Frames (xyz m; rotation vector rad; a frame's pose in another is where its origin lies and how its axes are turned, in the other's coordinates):
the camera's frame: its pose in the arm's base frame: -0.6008 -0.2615 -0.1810 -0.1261 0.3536 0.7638
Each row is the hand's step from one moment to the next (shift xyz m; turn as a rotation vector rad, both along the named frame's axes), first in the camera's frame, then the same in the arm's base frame.
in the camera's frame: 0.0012 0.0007 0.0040 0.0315 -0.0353 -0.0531
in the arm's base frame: 0.0014 0.0022 0.0033 0.0314 -0.0174 -0.0614
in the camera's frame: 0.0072 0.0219 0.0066 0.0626 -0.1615 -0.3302
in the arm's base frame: -0.0087 0.0220 0.0039 0.0659 -0.1538 -0.3332
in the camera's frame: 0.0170 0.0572 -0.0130 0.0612 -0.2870 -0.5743
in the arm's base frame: -0.0319 0.0491 -0.0173 0.0871 -0.3030 -0.5626
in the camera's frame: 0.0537 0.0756 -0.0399 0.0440 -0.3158 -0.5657
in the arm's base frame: -0.0275 0.0799 -0.0553 0.0980 -0.3329 -0.5489
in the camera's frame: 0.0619 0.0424 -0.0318 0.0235 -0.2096 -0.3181
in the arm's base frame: 0.0033 0.0633 -0.0512 0.0765 -0.2110 -0.3087
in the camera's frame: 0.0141 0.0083 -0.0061 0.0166 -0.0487 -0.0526
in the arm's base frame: 0.0020 0.0137 -0.0106 0.0309 -0.0367 -0.0558
